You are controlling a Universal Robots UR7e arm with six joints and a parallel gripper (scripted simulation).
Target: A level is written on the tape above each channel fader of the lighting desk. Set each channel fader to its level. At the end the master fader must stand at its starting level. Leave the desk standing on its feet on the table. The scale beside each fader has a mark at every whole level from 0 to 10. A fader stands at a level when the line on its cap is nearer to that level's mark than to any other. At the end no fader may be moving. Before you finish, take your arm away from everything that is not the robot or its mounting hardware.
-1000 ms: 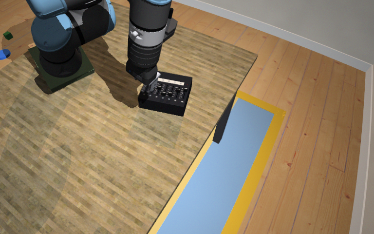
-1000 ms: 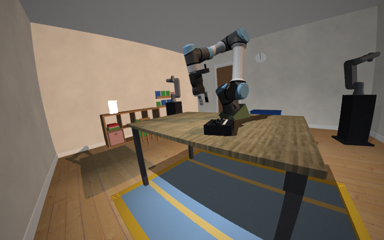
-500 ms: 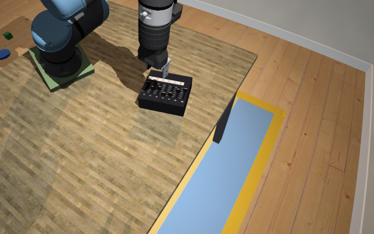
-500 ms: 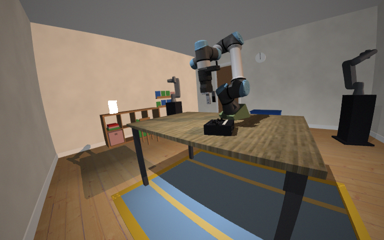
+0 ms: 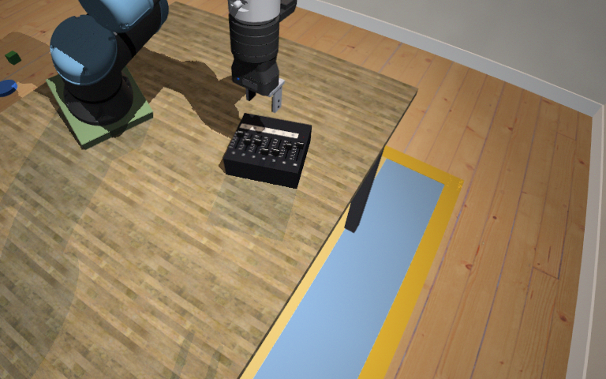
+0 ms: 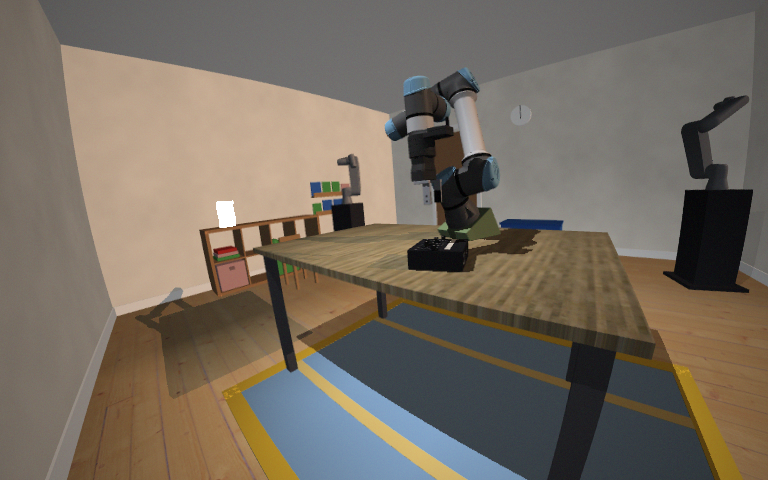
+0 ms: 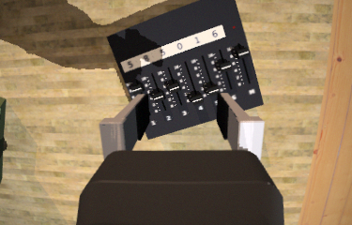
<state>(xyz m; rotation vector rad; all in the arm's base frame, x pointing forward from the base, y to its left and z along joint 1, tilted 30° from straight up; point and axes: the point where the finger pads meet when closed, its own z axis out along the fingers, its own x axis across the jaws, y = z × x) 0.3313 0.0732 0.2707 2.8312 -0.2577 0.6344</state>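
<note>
The channel 5 fader cap is 13 cm below my hand, 3 cm ahead of it and 2 cm to the right of it. Also, from my hand: channel 6 fader cap: 13 cm below, 5 cm ahead, 1 cm to the left; master fader cap: 13 cm below, 7 cm ahead, 2 cm to the left.
</note>
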